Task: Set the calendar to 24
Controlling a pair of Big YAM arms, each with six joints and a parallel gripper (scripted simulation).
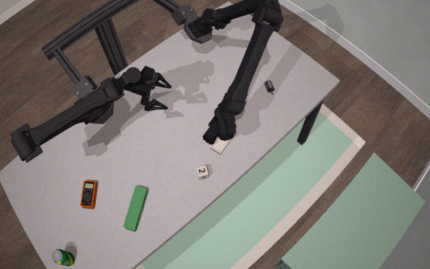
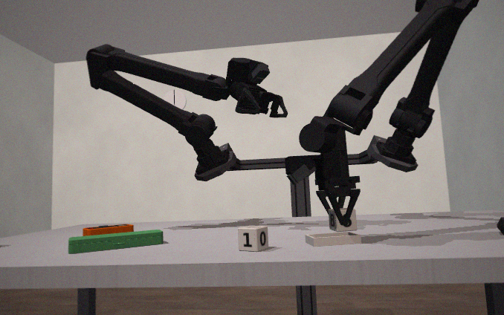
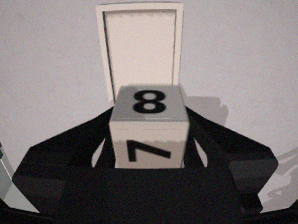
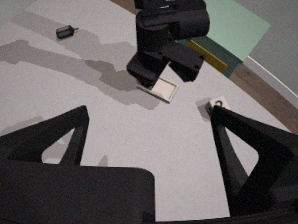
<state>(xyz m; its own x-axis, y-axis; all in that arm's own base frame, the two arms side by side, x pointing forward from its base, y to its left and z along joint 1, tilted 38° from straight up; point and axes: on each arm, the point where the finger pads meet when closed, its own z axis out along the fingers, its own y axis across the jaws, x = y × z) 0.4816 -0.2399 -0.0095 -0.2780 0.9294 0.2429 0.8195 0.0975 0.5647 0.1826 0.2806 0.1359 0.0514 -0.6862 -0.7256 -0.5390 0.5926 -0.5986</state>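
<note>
The calendar tray is 10 mm ahead of my left hand, 20 mm to the right of it and 40 mm below it. From my left hand the other things lie so: green box: 30 mm behind, 500 mm to the right, 30 mm below; then dark object: 20 mm behind, 360 mm to the left, 30 mm below.
</note>
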